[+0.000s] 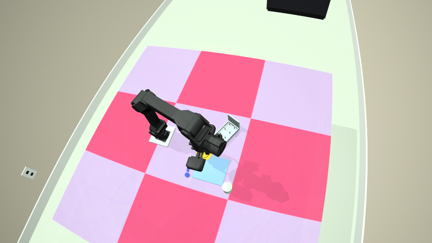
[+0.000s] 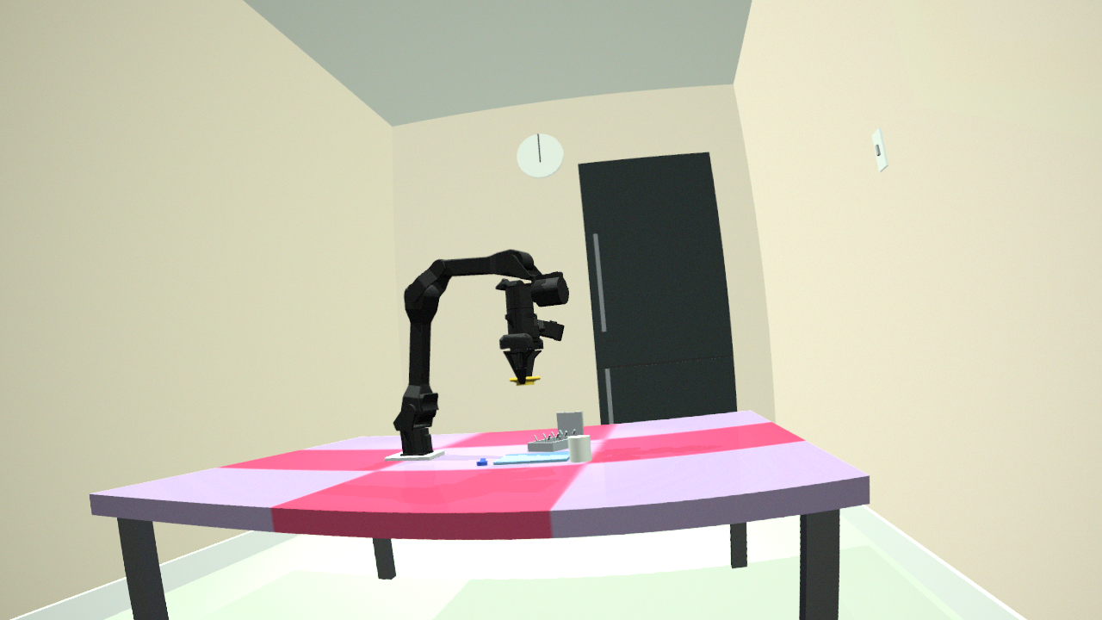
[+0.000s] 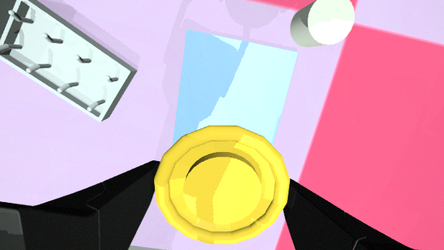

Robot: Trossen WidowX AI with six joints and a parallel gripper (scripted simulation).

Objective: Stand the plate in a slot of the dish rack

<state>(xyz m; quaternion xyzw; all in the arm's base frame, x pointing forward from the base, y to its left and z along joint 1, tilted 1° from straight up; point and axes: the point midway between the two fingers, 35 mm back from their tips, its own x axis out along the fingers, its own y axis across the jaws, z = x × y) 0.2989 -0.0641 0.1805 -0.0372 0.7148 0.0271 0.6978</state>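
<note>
The grey dish rack is 10 mm ahead of my gripper tip, 180 mm to the left of it and 140 mm below it. From my gripper tip the other things lie so: yellow plate 10 mm above; then light blue mat 10 mm ahead, 10 mm to the right, 160 mm below; then blue spoon 90 mm behind, 60 mm to the right, 160 mm below.
</note>
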